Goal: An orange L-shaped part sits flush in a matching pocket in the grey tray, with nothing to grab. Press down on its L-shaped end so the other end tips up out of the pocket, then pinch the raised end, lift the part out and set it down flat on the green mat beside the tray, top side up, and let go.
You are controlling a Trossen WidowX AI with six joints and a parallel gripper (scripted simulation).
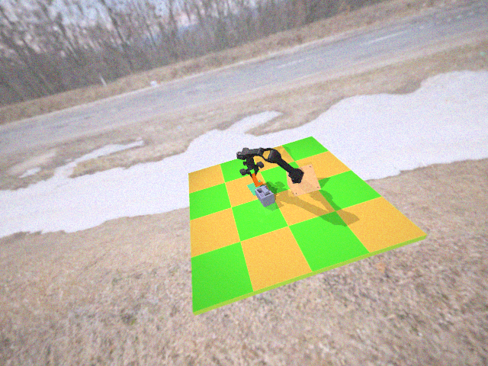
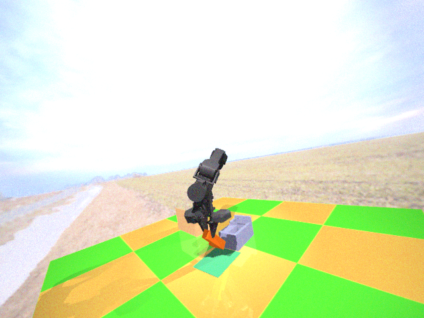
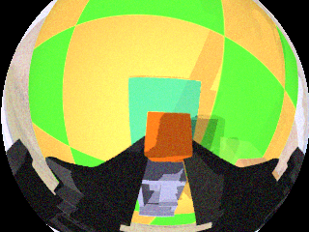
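Now: gripper tip 10 mm past the green mat, 20 mm to the right of it and 110 mm above it. Also, from my gripper tip: orange L-shaped part: 20 mm behind, 30 mm to the left, 30 mm below.
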